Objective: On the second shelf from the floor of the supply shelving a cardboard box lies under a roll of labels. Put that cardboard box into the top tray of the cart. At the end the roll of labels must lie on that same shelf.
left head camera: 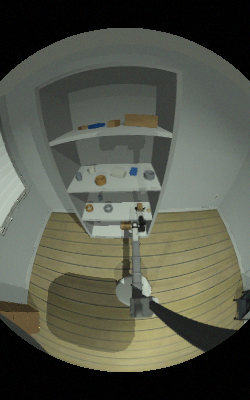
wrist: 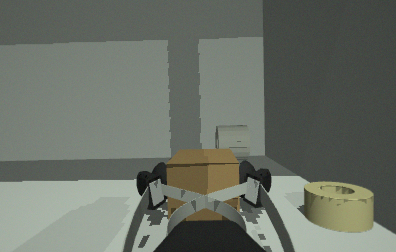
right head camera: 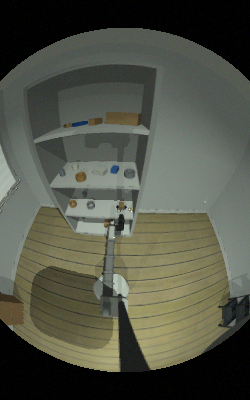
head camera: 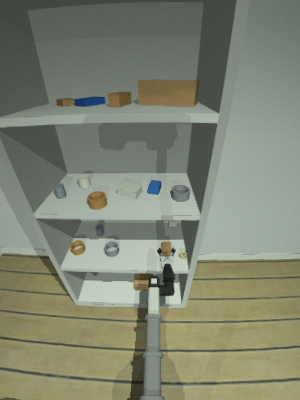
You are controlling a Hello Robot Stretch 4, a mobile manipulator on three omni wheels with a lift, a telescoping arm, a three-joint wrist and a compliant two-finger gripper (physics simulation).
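Places are measured from the robot's base along level axes (x back, y right, z up), in centimetres.
Pixels of known places: gripper, fingertip midpoint: (left head camera: 139, 206) (wrist: 203, 176) (right head camera: 121, 204) (head camera: 166, 248).
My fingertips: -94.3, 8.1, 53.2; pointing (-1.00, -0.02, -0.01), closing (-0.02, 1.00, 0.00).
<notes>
Ahead of a thing's pixels: the offset from my fingertips to its middle, as dx, dy, dz. Level surfaces: height alone.
My gripper (head camera: 166, 251) (wrist: 203, 176) is shut on a brown cardboard box @(+0.4, +0.1, -0.2) (head camera: 166, 246) (wrist: 187, 176), with a fingertip against each side. The box is at the right part of the second shelf @(dz -2.7) (head camera: 135, 261) (wrist: 65, 215); whether its underside touches the shelf is hidden. A pale grey-white roll @(-25.2, +5.6, +0.8) (head camera: 172, 224) (wrist: 234, 139) lies on its side behind the box, slightly right, and apart from it. A yellowish ring-shaped roll @(+4.5, +11.2, -1.5) (head camera: 183, 257) (wrist: 340, 218) lies flat right of the gripper. The black cart (left head camera: 243, 306) (right head camera: 242, 304) shows partly at the lower right of both side head views.
The shelving's right side panel (head camera: 209, 165) (wrist: 330, 100) stands close beyond the yellowish roll. An orange ring @(+1.6, -62.4, -0.2) (head camera: 77, 251) and a grey ring @(+1.7, -37.9, -0.3) (head camera: 111, 253) lie farther left on the same shelf. Another brown box @(-4.5, -16.8, -43.4) (head camera: 141, 281) is on the bottom shelf. The third shelf (head camera: 145, 212) overhangs the gripper.
</notes>
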